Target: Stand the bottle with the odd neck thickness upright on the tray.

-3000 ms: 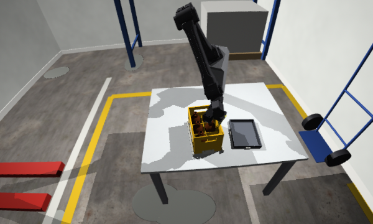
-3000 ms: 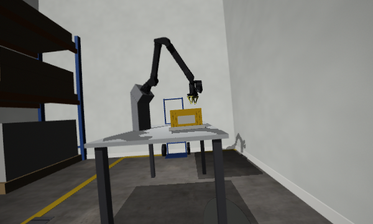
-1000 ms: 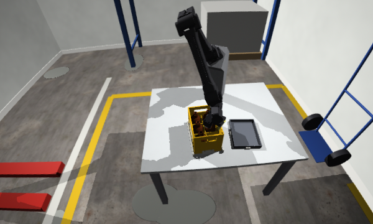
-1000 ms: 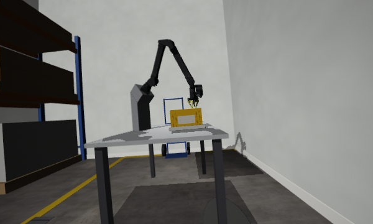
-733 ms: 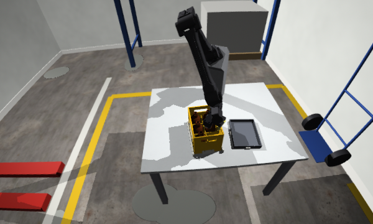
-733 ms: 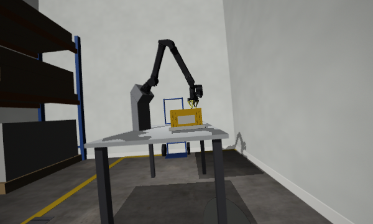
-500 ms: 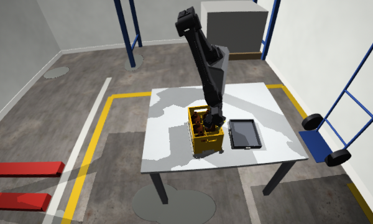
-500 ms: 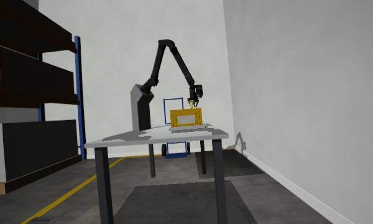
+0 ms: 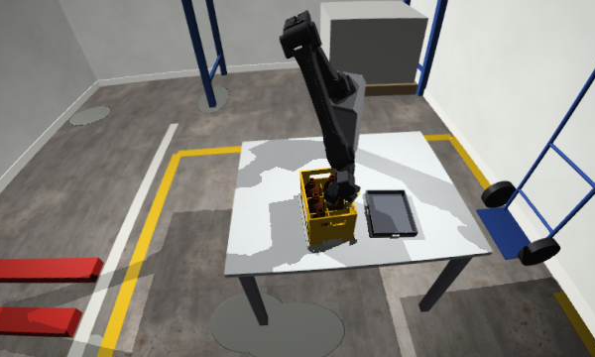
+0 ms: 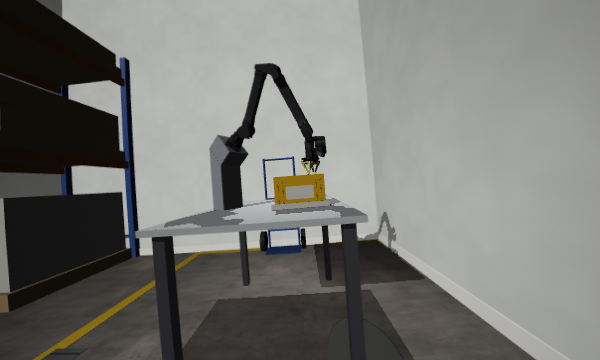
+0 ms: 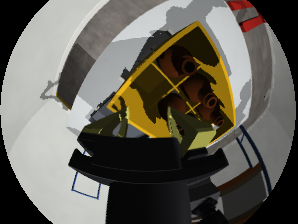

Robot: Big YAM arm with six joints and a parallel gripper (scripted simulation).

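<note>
My hand is 11 cm above the crate, 10 cm past it and 1 cm to the left of it. Also, from my hand: dark tray: 26 cm to the left, 18 cm below, 3 cm ahead; then brown bottle: 17 cm behind, 10 cm below, 6 cm to the left.
</note>
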